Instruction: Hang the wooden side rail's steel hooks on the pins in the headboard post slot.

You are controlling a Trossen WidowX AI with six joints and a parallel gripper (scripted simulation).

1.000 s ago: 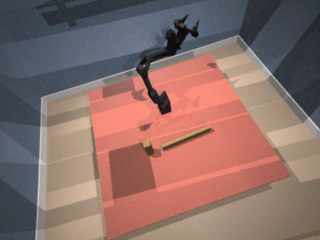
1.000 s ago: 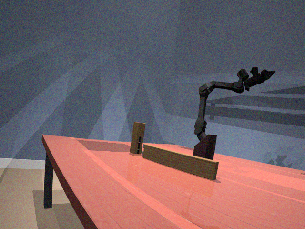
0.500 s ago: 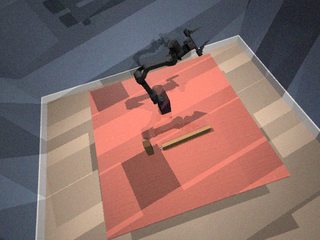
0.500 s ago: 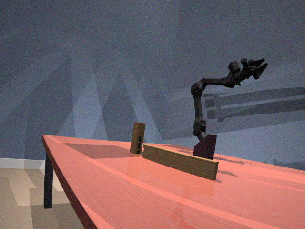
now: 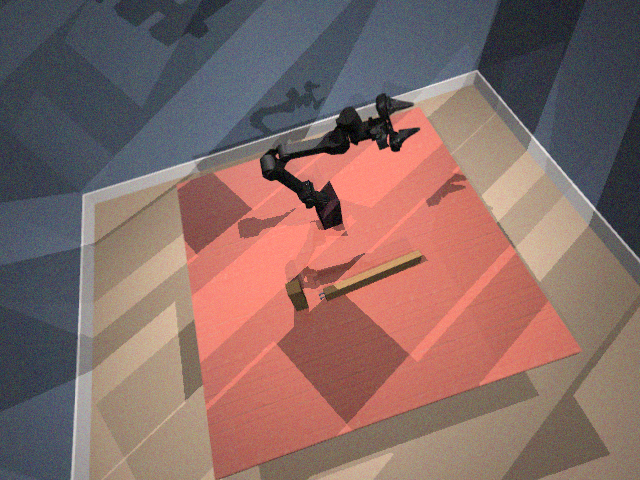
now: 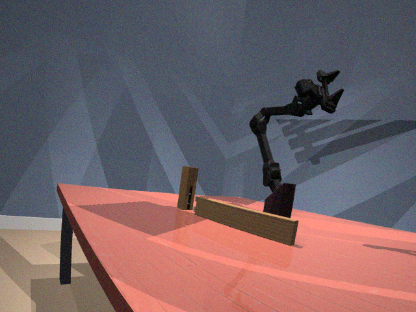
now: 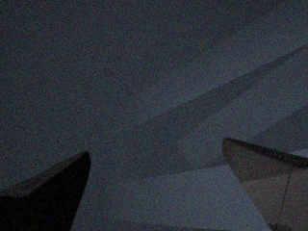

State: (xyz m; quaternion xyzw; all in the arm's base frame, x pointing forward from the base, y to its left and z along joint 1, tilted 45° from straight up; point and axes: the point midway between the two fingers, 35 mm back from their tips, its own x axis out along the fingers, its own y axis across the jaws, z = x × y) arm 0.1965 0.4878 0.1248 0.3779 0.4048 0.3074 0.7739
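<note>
The headboard post lies 16 cm ahead of my gripper tip, 55 cm to the right of it and 49 cm below it.
</note>
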